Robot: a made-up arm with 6 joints. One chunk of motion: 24 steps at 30 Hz.
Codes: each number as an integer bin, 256 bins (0 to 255) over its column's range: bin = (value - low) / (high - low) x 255, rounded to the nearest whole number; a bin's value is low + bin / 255 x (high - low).
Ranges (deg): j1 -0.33..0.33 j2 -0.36..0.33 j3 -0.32..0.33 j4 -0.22..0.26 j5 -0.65..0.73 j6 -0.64..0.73
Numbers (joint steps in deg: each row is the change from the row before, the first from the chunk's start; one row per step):
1: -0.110 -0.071 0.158 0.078 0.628 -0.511
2: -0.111 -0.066 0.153 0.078 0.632 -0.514
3: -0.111 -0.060 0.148 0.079 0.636 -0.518
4: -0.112 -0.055 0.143 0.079 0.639 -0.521
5: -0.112 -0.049 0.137 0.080 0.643 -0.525
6: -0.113 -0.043 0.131 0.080 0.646 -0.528
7: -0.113 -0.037 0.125 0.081 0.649 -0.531
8: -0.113 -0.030 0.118 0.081 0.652 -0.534
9: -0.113 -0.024 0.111 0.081 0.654 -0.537
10: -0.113 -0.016 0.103 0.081 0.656 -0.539
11: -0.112 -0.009 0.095 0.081 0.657 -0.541
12: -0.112 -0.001 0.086 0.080 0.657 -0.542
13: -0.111 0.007 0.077 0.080 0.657 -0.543
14: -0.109 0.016 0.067 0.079 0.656 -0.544
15: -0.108 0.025 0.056 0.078 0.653 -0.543
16: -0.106 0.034 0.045 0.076 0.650 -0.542
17: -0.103 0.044 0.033 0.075 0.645 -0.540
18: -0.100 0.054 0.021 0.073 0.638 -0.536
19: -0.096 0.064 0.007 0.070 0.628 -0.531
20: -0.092 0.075 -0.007 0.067 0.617 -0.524
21: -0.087 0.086 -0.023 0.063 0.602 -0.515
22: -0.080 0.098 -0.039 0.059 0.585 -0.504
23: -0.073 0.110 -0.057 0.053 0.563 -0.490
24: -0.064 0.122 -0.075 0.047 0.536 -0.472
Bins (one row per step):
1: 85 107 188 158 236 24
2: 85 109 186 158 237 23
3: 85 111 184 159 238 23
4: 84 113 182 159 238 22
5: 84 115 179 159 239 21
6: 84 117 177 159 239 21
7: 84 119 175 160 240 20
8: 84 122 172 160 241 20
9: 84 124 169 160 241 19
10: 84 127 166 160 241 19
11: 84 130 163 160 242 18
12: 84 133 159 159 242 18
13: 85 136 156 159 242 18
14: 85 139 152 159 241 18
15: 86 142 148 158 241 18
16: 87 146 143 157 240 18
17: 88 149 138 157 239 19
18: 89 153 134 156 238 19
19: 90 157 128 154 236 20
20: 92 161 123 152 234 22
21: 94 165 117 150 231 23
22: 97 169 110 148 228 25
23: 99 174 103 145 224 28
24: 103 178 96 142 219 31

